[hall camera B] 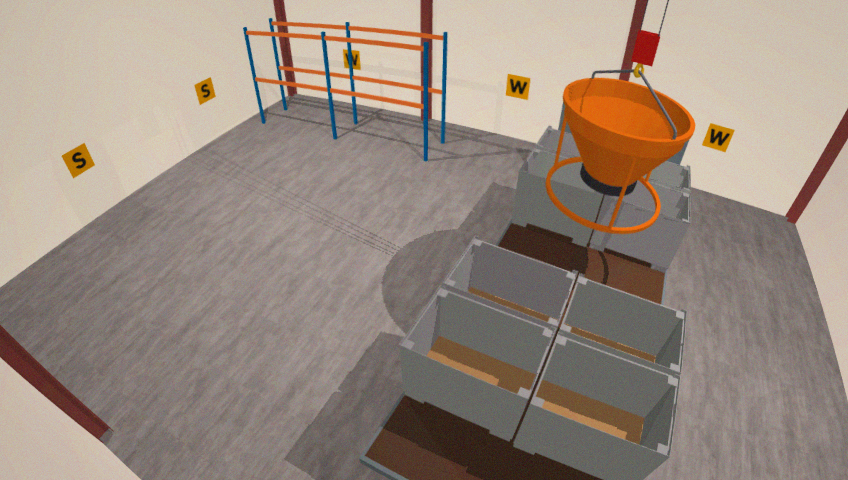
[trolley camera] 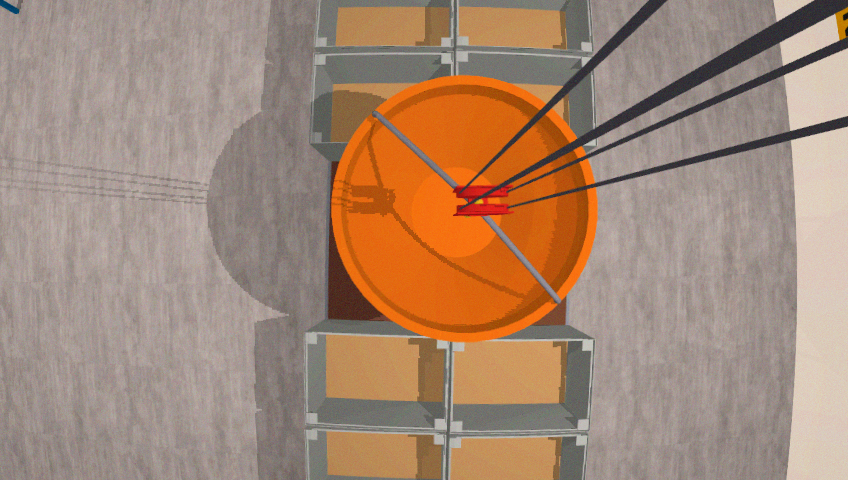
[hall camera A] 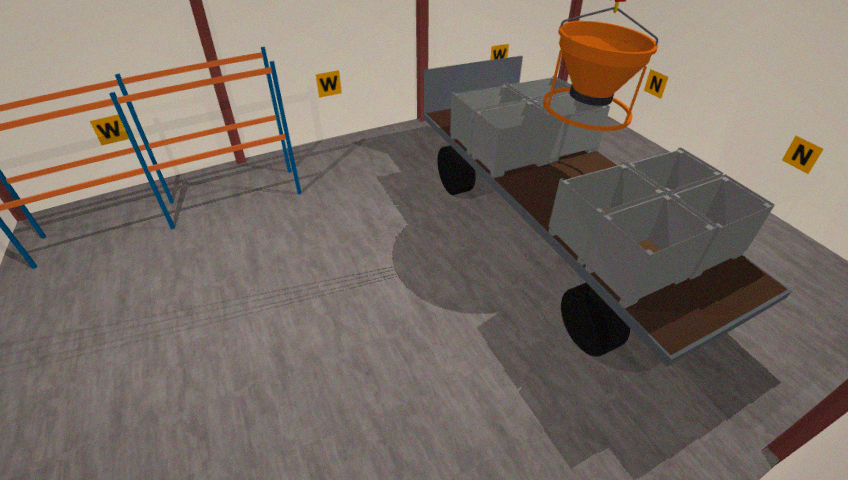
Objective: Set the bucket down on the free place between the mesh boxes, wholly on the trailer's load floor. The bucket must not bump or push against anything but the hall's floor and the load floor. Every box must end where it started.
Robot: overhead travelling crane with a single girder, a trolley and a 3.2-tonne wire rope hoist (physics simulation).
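The orange bucket (hall camera A: 604,59) (hall camera B: 618,130) (trolley camera: 452,273) hangs upright by its bail from my hook (hall camera A: 616,7) (hall camera B: 638,70) (trolley camera: 479,201), well above the trailer. In the trolley camera its rim covers most of the gap between the box groups and overlaps the edges of both. The brown load floor (hall camera A: 520,193) (hall camera B: 639,282) (trolley camera: 348,297) shows in that gap. Grey mesh boxes stand in a far group (hall camera A: 482,139) (hall camera B: 550,205) (trolley camera: 380,65) and a near group (hall camera A: 624,261) (hall camera B: 464,380) (trolley camera: 505,416). The bucket's foot ring is hidden in the trolley camera.
The trailer's headboard (hall camera A: 470,83) rises behind the far boxes. A blue and orange rack (hall camera A: 142,160) (hall camera B: 329,89) stands along the W wall. The red hook block (hall camera B: 645,47) (trolley camera: 482,191) is above the bucket. The bucket's round shadow lies left of the trailer.
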